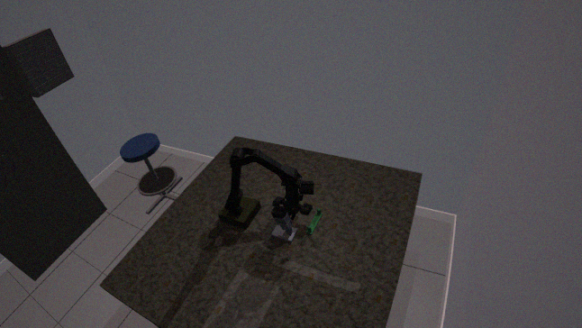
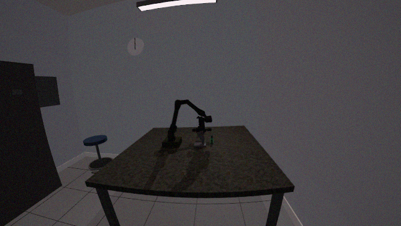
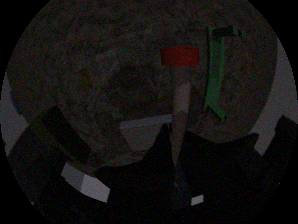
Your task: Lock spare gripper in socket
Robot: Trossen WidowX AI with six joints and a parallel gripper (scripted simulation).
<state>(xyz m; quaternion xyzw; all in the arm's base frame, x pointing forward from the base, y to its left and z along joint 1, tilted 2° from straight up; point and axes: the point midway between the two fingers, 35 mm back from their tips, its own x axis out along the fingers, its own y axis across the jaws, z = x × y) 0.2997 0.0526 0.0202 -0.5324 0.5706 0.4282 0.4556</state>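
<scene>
Now: gripper tip 6 cm to the left of the grey mount and 2 cm past it. The rest, counted from my gripper tip: spare gripper (8 cm above, 6 cm to the right, 2 cm behind); then green bracket (10 cm ahead, 4 cm to the left, 2 cm below).
</scene>
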